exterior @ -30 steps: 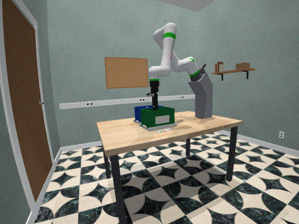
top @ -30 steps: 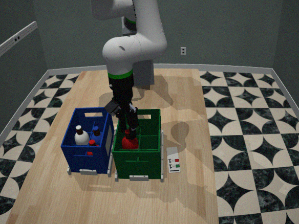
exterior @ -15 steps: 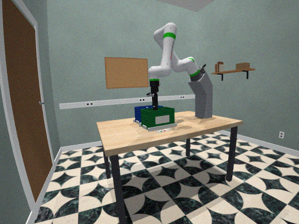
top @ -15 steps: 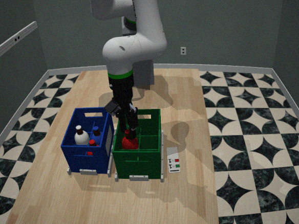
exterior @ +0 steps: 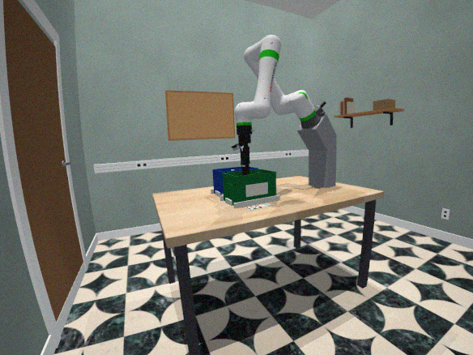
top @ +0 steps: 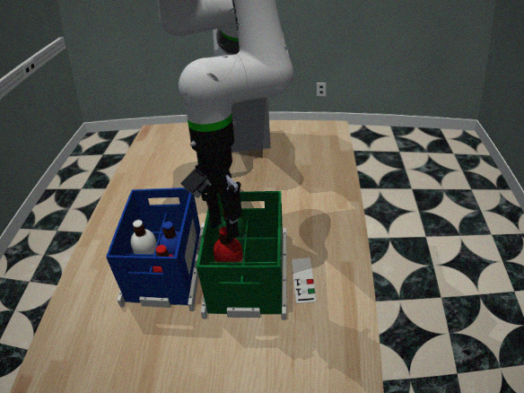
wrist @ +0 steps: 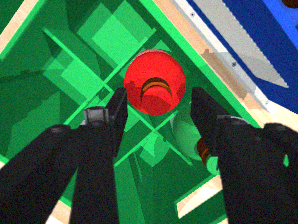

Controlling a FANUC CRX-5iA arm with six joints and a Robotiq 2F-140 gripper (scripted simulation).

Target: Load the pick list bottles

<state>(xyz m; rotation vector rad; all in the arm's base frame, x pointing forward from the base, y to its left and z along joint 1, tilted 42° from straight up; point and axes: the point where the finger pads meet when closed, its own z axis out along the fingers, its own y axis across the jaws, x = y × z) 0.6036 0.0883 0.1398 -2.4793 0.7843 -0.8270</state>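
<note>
My hand is 100 mm above the red-label bottle. The rest, counted from my hand: blue bottle: 20 mm ahead, 150 mm to the right, 100 mm below; green bottle: 80 mm behind, 20 mm to the right, 100 mm below; green crate: 10 mm behind, 40 mm to the left, 100 mm below.
</note>
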